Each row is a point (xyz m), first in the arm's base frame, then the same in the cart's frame.
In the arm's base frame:
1: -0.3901 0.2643 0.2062
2: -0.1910 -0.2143 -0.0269
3: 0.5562 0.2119 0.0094
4: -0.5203 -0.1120 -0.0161
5: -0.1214 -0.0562 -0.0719
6: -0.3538 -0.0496 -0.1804
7: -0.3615 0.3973 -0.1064
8: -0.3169 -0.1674 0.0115
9: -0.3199 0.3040 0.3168
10: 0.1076 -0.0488 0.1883
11: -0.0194 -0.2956 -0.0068
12: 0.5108 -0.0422 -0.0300
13: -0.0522 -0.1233 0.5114
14: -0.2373 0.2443 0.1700
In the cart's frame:
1: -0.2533 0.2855 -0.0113
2: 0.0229 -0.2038 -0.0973
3: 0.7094 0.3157 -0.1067
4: -0.3147 -0.1474 -0.1410
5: 0.0795 -0.0533 -0.1749
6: -0.1380 -0.1046 -0.3009
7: -0.2033 0.3417 -0.3438
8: -0.1110 -0.1665 -0.0830
9: -0.2013 0.3598 0.0911
10: 0.2744 0.0476 0.0935
11: 0.1989 -0.2538 -0.0426
12: 0.6971 0.0559 -0.0840
13: 0.0872 0.0324 0.4100
14: -0.0961 0.2782 -0.0281

